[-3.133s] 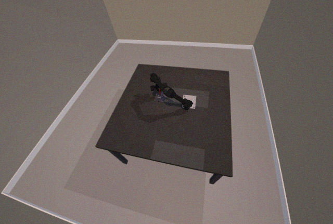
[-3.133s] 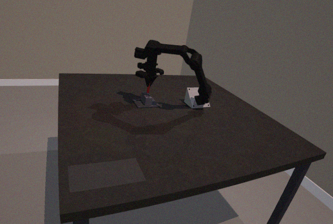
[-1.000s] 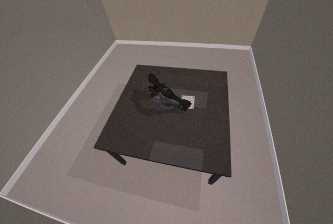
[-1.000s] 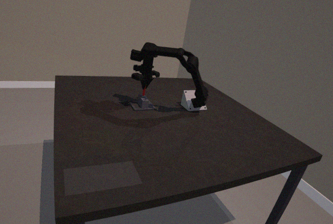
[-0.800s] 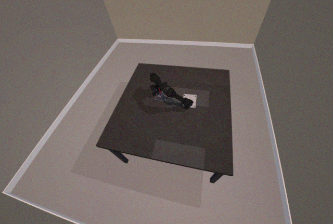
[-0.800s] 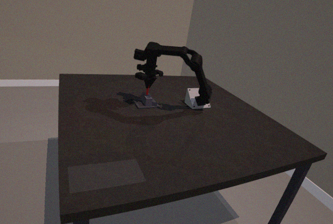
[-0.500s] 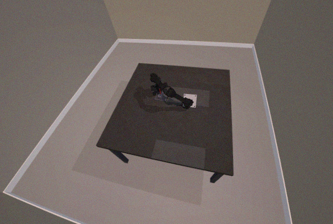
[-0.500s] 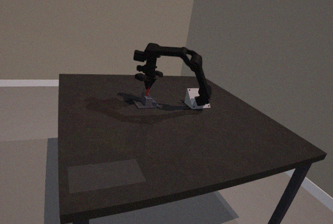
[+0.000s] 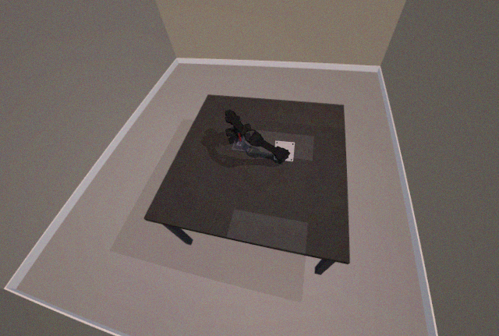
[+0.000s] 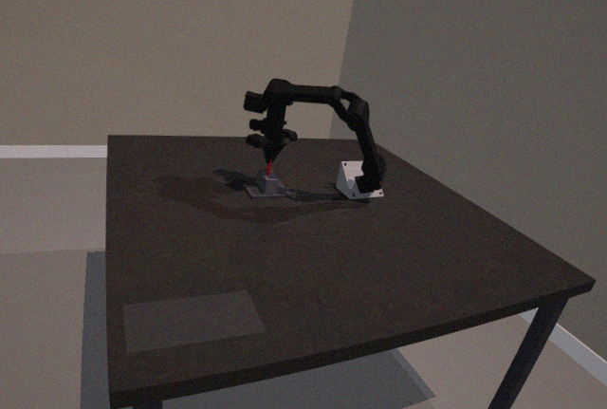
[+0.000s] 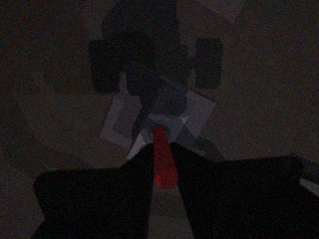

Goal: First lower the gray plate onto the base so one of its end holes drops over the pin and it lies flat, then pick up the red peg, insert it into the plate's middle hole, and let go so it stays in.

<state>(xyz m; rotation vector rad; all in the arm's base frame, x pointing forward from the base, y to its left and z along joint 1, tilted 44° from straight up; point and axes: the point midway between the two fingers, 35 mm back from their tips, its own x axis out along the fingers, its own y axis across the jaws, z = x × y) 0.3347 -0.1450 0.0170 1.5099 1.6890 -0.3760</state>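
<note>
Now: the red peg right at my gripper tip. The rest, counted from my gripper tip: flat gray base 90 mm below, 20 mm to the left; gray plate 50 mm below.
</note>
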